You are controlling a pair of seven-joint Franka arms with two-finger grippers.
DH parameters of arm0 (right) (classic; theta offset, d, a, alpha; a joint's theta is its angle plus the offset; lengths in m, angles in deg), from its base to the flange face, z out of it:
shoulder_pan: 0 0.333 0 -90
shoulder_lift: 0 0 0 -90
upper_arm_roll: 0 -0.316 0.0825 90
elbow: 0 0 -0.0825 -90
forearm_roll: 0 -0.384 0 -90
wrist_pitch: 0 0 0.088 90
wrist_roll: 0 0.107 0 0
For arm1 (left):
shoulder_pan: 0 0.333 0 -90
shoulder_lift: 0 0 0 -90
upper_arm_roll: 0 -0.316 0.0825 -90
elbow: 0 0 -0.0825 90
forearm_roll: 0 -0.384 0 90
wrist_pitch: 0 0 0.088 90
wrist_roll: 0 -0.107 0 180
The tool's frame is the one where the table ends.
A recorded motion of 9 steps. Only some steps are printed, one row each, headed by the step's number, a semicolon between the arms.
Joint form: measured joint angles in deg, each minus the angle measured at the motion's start. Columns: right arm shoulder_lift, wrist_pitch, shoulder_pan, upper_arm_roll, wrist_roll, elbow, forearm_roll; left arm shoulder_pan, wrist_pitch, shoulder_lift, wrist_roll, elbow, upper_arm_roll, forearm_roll.
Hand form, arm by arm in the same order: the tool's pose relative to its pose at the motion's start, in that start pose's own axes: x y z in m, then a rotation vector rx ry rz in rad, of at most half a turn. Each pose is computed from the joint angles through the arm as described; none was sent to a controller.
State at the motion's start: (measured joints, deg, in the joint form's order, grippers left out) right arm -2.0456 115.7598 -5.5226 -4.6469 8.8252 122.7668 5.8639; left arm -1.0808 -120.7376 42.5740 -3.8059 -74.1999 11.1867 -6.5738
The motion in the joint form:
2: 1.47 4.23 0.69 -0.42 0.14 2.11 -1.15; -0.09 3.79 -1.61 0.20 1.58 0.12 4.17
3: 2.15 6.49 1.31 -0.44 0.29 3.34 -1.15; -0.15 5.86 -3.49 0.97 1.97 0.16 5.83
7: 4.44 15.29 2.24 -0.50 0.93 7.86 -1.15; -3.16 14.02 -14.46 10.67 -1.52 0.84 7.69
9: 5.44 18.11 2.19 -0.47 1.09 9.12 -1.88; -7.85 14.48 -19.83 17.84 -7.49 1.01 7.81
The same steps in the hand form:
2: 0.0013 -0.0144 0.0227 0.0226 0.0100 -0.0127; 0.0013 0.0053 -0.0279 -0.0600 -0.0071 -0.0354
3: 0.0007 -0.0217 0.0346 0.0253 0.0168 -0.0236; 0.0004 0.0090 -0.0522 -0.0811 -0.0033 -0.0567
7: -0.0028 -0.0358 0.0759 0.0400 0.0514 -0.0372; -0.0261 0.0681 -0.1491 -0.0907 -0.0292 -0.1514
9: -0.0035 -0.0371 0.0899 0.0549 0.0586 -0.0268; -0.0511 0.1334 -0.1628 -0.0771 -0.0592 -0.1829

